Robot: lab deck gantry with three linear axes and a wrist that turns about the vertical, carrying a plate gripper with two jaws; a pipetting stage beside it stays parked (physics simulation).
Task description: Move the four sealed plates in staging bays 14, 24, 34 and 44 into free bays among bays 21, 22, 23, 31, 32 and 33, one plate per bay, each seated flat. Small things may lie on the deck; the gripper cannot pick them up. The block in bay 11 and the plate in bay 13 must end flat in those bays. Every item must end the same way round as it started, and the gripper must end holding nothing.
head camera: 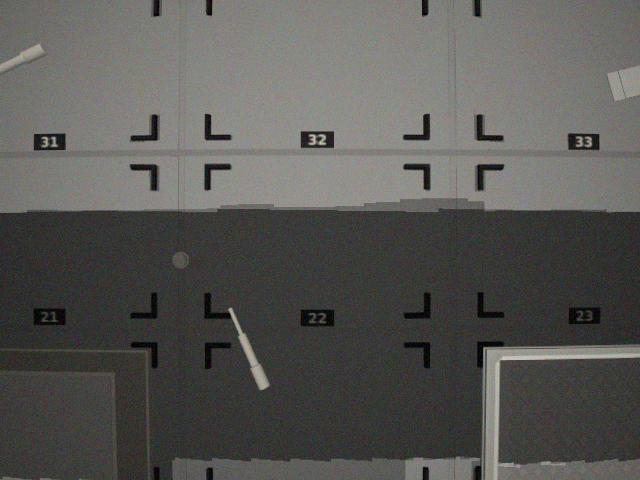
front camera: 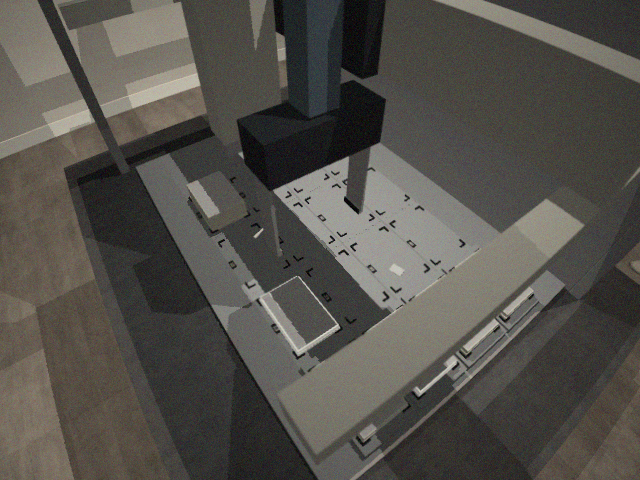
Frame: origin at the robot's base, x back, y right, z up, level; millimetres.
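Seen in the pictures: gripper, between the fingertips: (front camera: 315, 226); robot's base, origin of its link: (front camera: 190, 198).
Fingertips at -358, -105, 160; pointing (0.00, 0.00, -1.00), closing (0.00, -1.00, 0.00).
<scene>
Pixels of each thing's top centre, then the offset from my fingertips to it, as dx, dy, dz. "*": a spot on its surface instead.
- block, centre of its top: (front camera: 214, 192) +294, +62, -118
- bay 44 plate, centre of its top: (front camera: 494, 279) -198, -259, -131
- bay 34 plate, centre of its top: (front camera: 456, 310) -198, -152, -131
- bay 24 plate, centre of its top: (front camera: 411, 345) -198, -45, -131
- bay 14 plate, a spot on its surface: (front camera: 367, 431) * -255, +93, -131
- thin white stick, centre of its top: (head camera: 245, 349) (front camera: 261, 228) +172, +18, -152
- small round cap, centre of its top: (head camera: 179, 260) +212, -34, -156
- white card, centre of its top: (head camera: 629, 82) (front camera: 396, 269) -64, -143, -159
My gripper (front camera: 316, 230) is open and empty, its two jaws apart above the middle of the deck; it does not show in the head view. The block (front camera: 223, 200) (head camera: 56, 426) sits flat in bay 11. The plate (front camera: 307, 315) (head camera: 573, 413) lies flat in bay 13. Behind the front beam, the bay 44 plate (front camera: 518, 303), bay 34 plate (front camera: 480, 336) and bay 24 plate (front camera: 436, 377) show in part. A lit part of the bay 14 plate (front camera: 367, 431) appears beside deep shadow. Bays 21, 22, 23, 31, 32 and 33 hold no plates where visible.
A thin white stick (front camera: 258, 233) (head camera: 249, 355) lies across bays 22 and 12. Another stick (head camera: 23, 58) lies in bay 31. A small round cap (head camera: 180, 259) lies between bays 21 and 22. A white card (front camera: 396, 269) (head camera: 625, 82) lies in bay 33. The beam (front camera: 429, 330) partly hides the staging bays.
</scene>
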